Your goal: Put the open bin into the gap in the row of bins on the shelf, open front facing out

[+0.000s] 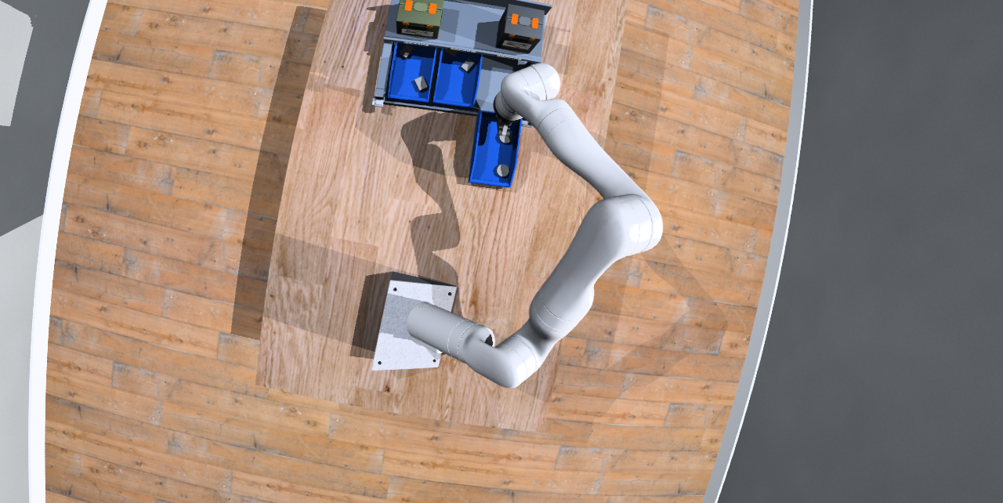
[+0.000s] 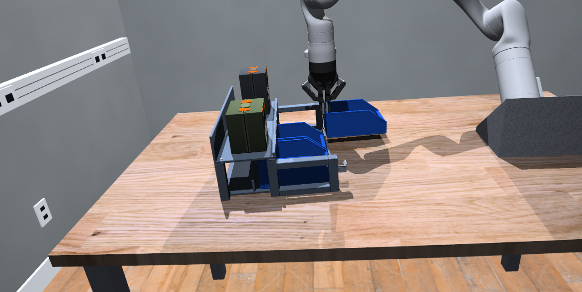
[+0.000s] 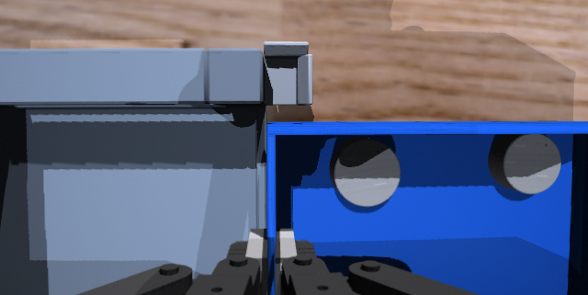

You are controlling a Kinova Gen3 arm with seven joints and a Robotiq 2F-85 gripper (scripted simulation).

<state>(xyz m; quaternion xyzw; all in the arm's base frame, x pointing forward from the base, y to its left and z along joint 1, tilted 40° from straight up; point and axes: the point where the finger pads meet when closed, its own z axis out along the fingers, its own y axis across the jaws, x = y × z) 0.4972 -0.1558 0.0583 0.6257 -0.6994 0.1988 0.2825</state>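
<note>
Now: hand 50 mm past the round grey part, 20 mm to the left of it and 60 mm above it. From my hand the other things lie so: green box: 210 mm ahead, 210 mm to the left, 60 mm above; then dark box: 190 mm ahead, 20 mm to the right, 70 mm above; then shelf: 130 mm ahead, 100 mm to the left, 30 mm below.
</note>
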